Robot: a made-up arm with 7 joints. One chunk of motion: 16 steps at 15 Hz.
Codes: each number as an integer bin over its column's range. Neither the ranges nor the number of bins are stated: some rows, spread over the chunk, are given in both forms.
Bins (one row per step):
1: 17 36 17 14 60 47
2: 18 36 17 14 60 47
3: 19 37 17 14 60 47
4: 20 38 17 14 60 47
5: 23 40 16 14 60 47
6: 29 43 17 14 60 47
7: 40 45 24 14 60 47
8: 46 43 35 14 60 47
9: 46 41 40 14 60 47
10: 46 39 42 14 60 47
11: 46 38 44 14 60 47
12: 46 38 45 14 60 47
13: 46 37 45 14 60 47
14: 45 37 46 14 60 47
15: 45 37 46 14 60 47
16: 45 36 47 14 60 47
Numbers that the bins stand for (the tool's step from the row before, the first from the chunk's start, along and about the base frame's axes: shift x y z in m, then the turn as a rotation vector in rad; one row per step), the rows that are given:
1: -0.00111 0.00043 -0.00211 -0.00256 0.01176 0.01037
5: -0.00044 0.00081 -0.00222 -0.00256 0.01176 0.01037
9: 0.00211 0.00090 0.00044 -0.00256 0.01176 0.01037
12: 0.00211 0.00062 0.00100 -0.00256 0.01176 0.01037
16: 0.00200 0.00043 0.00122 -0.00256 0.01176 0.01037
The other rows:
2: -0.00100 0.00043 -0.00211 -0.00256 0.01176 0.01037
3: -0.00089 0.00052 -0.00211 -0.00256 0.01176 0.01037
4: -0.00078 0.00062 -0.00211 -0.00256 0.01176 0.01037
6: 0.00022 0.00110 -0.00211 -0.00256 0.01176 0.01037
7: 0.00144 0.00129 -0.00133 -0.00256 0.01176 0.01037
8: 0.00211 0.00110 -0.00011 -0.00256 0.01176 0.01037
10: 0.00211 0.00071 0.00067 -0.00256 0.01176 0.01037
11: 0.00211 0.00062 0.00089 -0.00256 0.01176 0.01037
13: 0.00211 0.00052 0.00100 -0.00256 0.01176 0.01037
14: 0.00200 0.00052 0.00111 -0.00256 0.01176 0.01037
15: 0.00200 0.00052 0.00111 -0.00256 0.01176 0.01037

